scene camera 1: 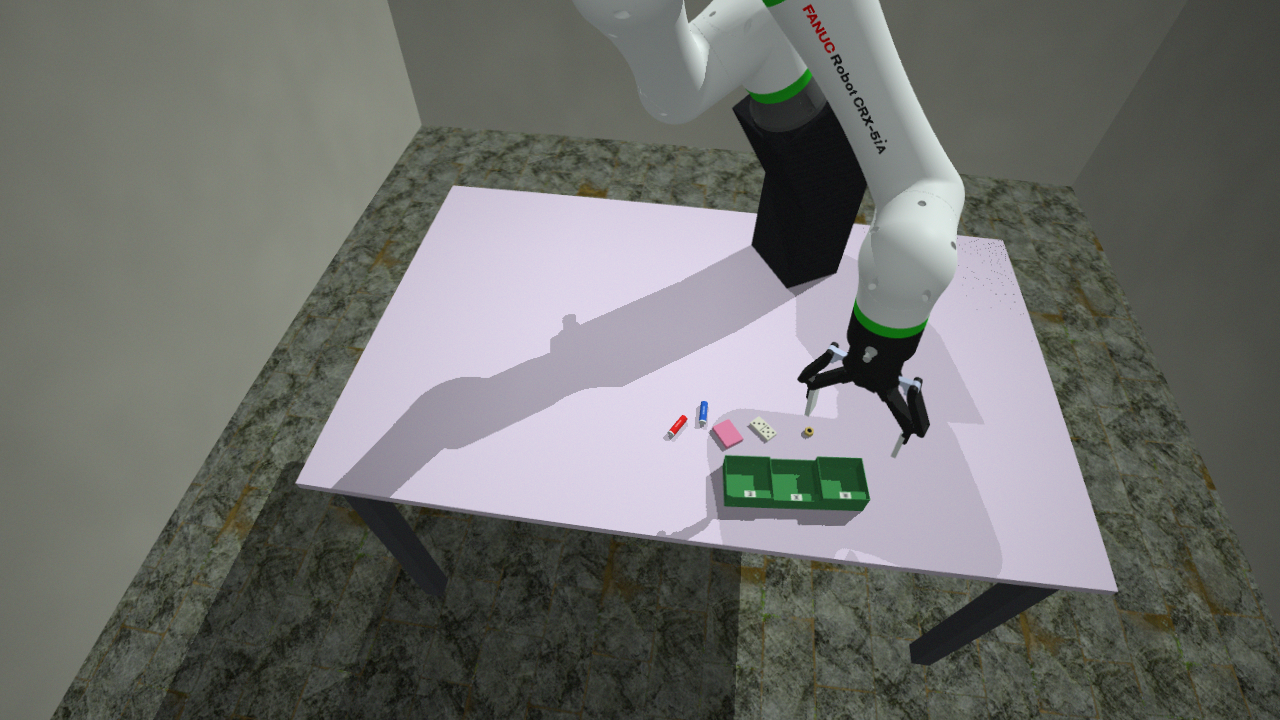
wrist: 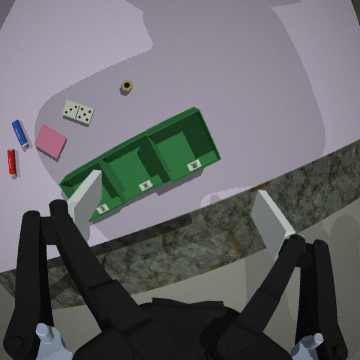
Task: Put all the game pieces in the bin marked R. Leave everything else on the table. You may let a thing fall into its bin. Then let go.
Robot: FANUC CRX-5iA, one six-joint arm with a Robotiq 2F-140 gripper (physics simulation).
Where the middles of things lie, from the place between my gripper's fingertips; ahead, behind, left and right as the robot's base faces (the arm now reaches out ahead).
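Relative to the green three-compartment bin (scene camera 1: 828, 483), I see my gripper 6 cm to the left, 2 cm short of it and 17 cm above it.
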